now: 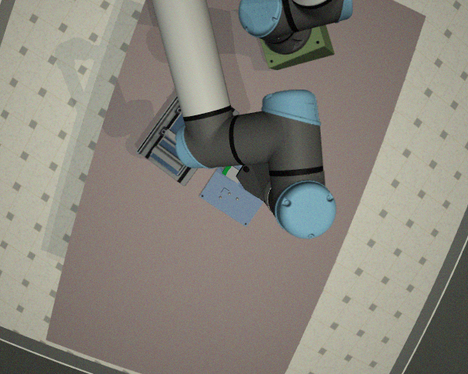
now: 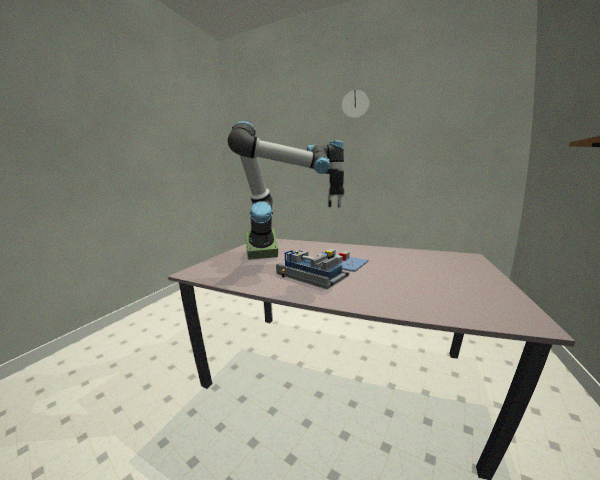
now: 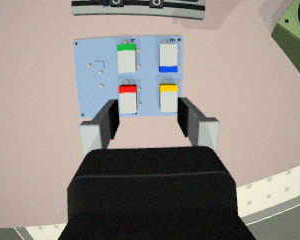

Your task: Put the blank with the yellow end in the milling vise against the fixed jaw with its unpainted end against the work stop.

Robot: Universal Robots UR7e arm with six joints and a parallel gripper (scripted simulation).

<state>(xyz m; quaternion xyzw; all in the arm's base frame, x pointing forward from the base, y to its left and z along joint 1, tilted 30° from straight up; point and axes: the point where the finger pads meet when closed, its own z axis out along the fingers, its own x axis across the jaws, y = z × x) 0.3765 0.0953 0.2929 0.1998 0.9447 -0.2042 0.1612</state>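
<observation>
My hand is 2 cm past the yellow-ended blank, 6 cm to the right of it and 29 cm above it. Also, from my hand: blue-ended blank: 6 cm behind, 2 cm to the right, 29 cm below; then red-ended blank: 6 cm ahead, 2 cm to the left, 29 cm below; then green-ended blank: 2 cm ahead, 6 cm to the right, 29 cm below.
</observation>
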